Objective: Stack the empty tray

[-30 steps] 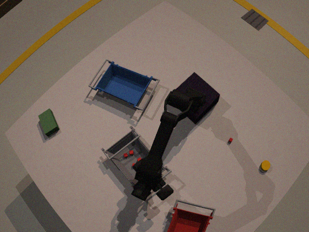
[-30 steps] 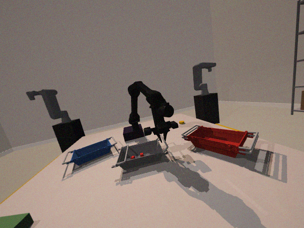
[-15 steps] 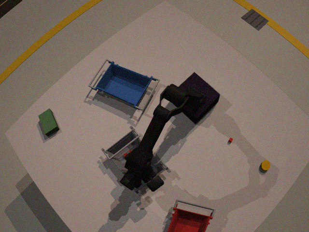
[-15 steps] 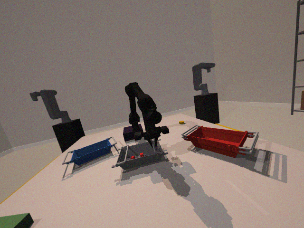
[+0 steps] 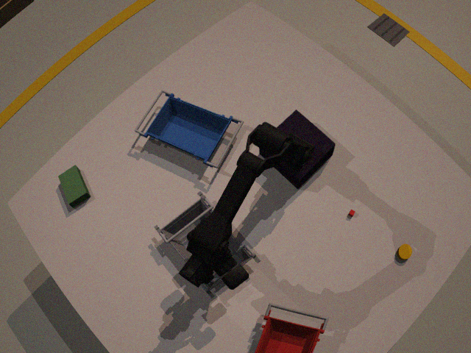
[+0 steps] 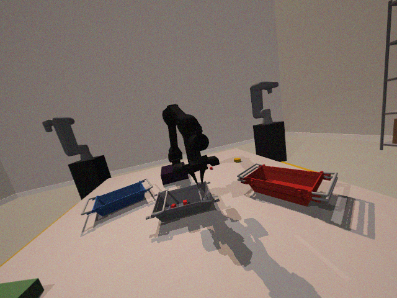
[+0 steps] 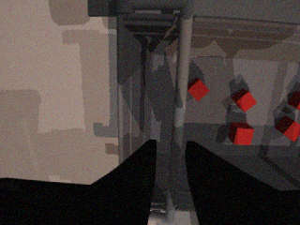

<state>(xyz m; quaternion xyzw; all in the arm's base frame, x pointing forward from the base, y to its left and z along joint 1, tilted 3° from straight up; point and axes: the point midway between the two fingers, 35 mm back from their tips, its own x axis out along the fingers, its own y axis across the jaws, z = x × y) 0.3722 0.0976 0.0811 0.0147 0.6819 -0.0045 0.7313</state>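
The blue tray lies 200 mm behind my gripper tip, 410 mm to the right of it and 50 mm below it. Round my gripper tip: yellow disc: 440 mm behind, 360 mm to the left, 90 mm below; green block: 220 mm ahead, 540 mm to the right, 80 mm below.
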